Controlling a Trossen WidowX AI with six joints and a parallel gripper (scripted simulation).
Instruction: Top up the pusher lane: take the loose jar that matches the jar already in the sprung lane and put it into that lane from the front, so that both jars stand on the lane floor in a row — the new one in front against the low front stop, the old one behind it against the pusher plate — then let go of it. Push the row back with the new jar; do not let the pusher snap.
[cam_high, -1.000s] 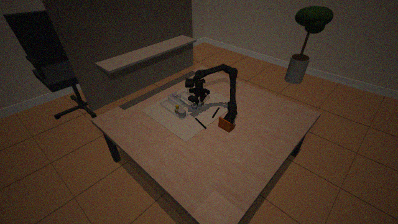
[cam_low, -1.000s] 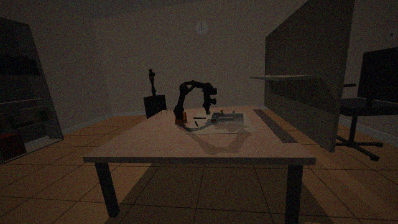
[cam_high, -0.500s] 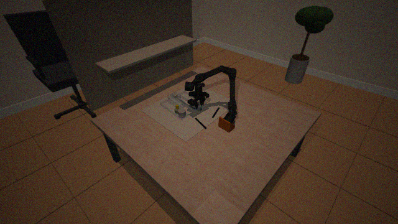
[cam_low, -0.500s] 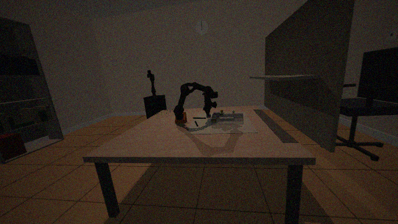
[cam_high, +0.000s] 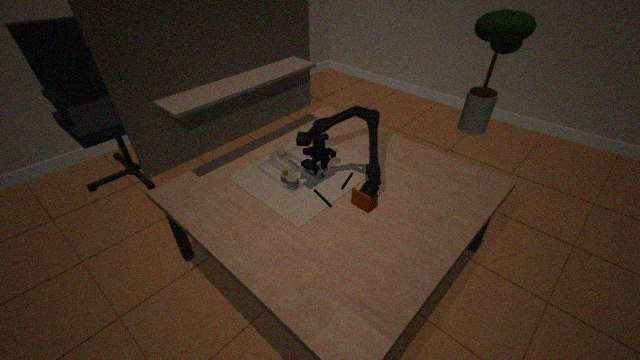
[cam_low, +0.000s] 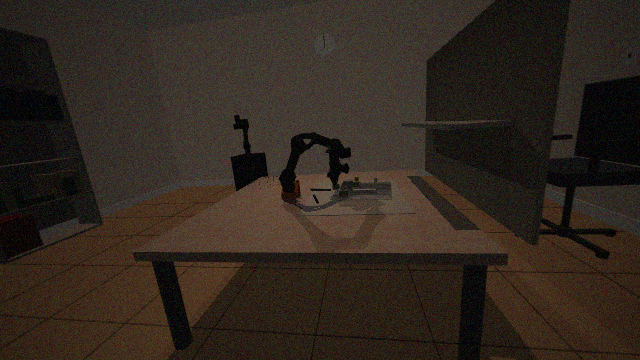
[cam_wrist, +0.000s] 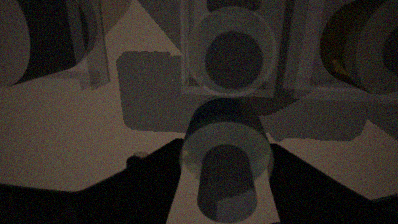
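Right now the lane fixture is 200 mm ahead of my gripper tip, 30 mm to the left of it and 30 mm below it. Round my gripper tip: shelf (550 mm ahead, 50 mm to the left, 310 mm above).
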